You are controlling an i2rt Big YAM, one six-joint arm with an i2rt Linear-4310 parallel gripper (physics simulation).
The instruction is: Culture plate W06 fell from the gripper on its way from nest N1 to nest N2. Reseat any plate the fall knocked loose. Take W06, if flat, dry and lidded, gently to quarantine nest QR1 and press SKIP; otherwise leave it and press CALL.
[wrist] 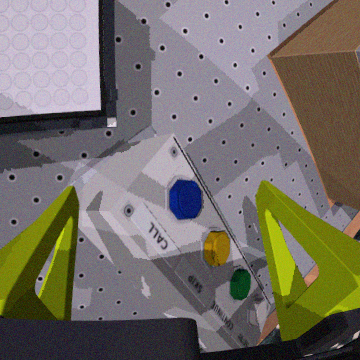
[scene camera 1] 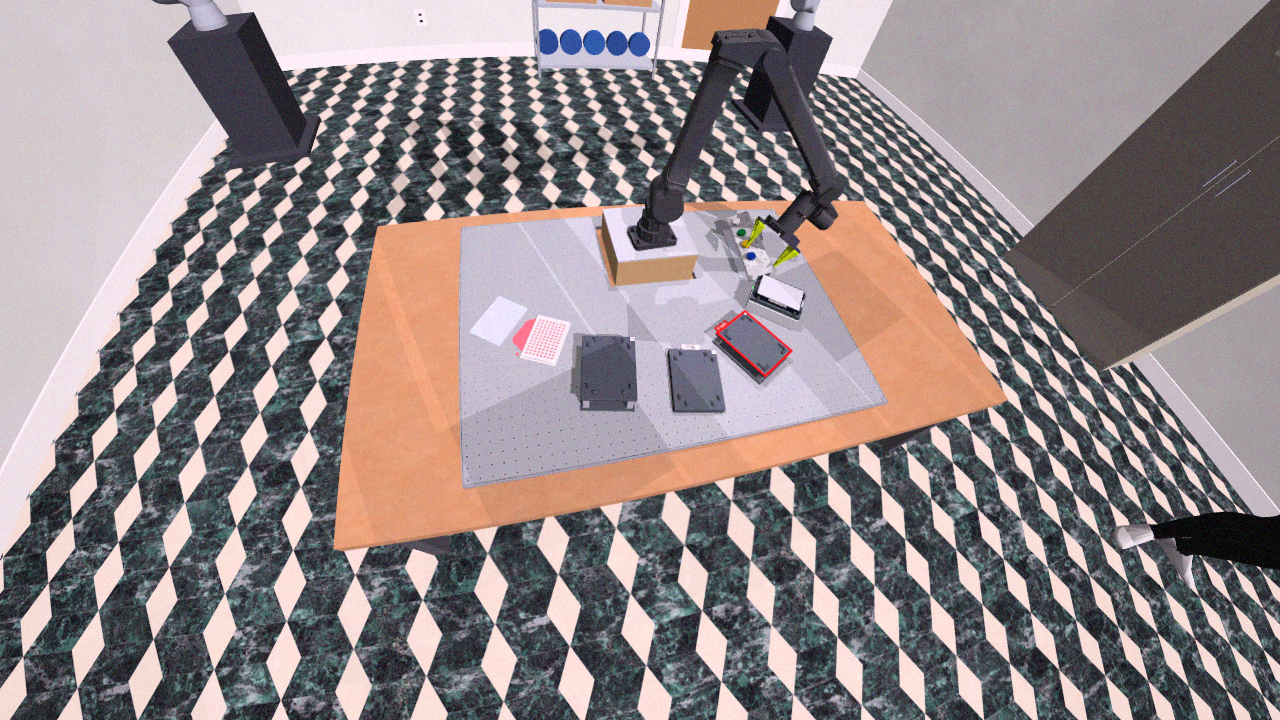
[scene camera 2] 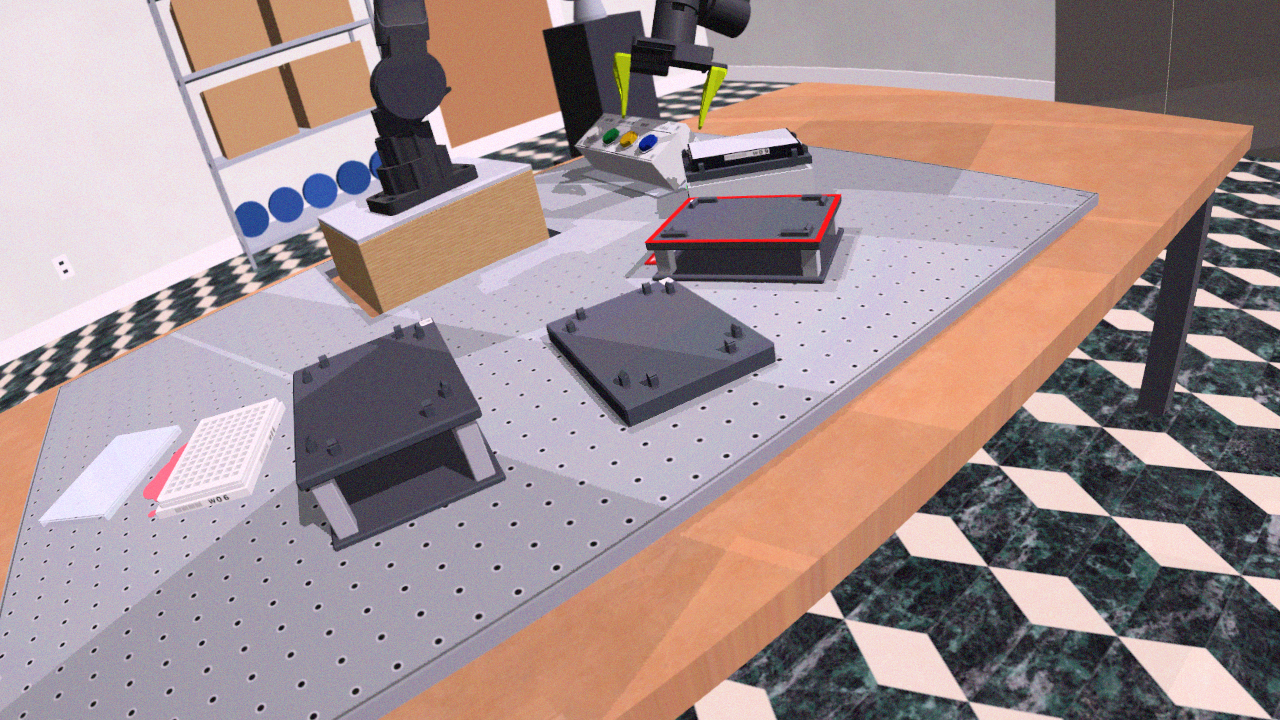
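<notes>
Plate W06 lies flat without its lid on the pegboard, on a pink-red patch. A clear lid lies beside it. My gripper is open and empty above the button box. Its fingers stand on either side of the blue CALL button in the wrist view, with the yellow SKIP button and green CONTINUE button nearby. A lidded plate sits level in a dark nest beside the box.
A red-rimmed raised nest, a low dark nest and a raised dark nest stand empty on the pegboard. The arm's wooden base block stands beside the button box.
</notes>
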